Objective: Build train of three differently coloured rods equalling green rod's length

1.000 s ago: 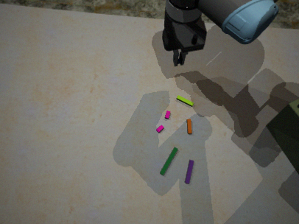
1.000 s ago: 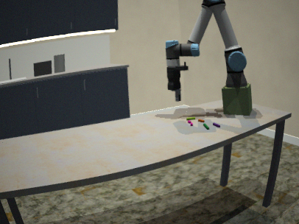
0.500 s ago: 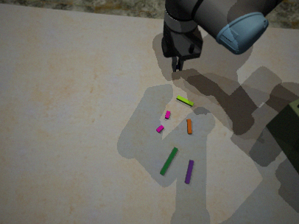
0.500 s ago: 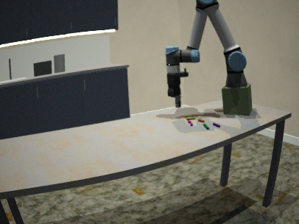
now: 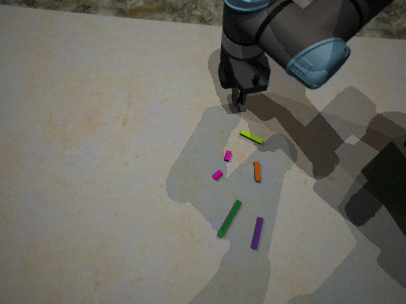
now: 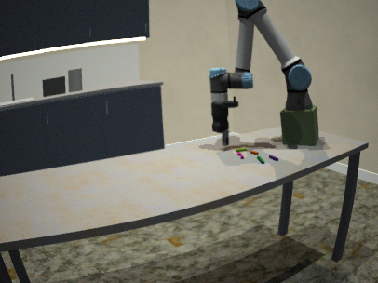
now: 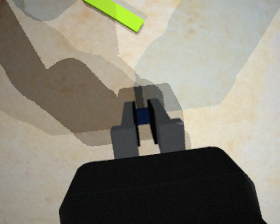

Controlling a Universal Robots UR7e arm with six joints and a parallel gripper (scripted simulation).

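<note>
My hand is 3 cm past the lime rod, 8 cm to the right of it and 3 cm above it. Round my hand: blue rod (1 cm below); orange rod (4 cm behind, 15 cm to the left, 3 cm below); green rod (2 cm ahead, 25 cm to the left, 3 cm below).
</note>
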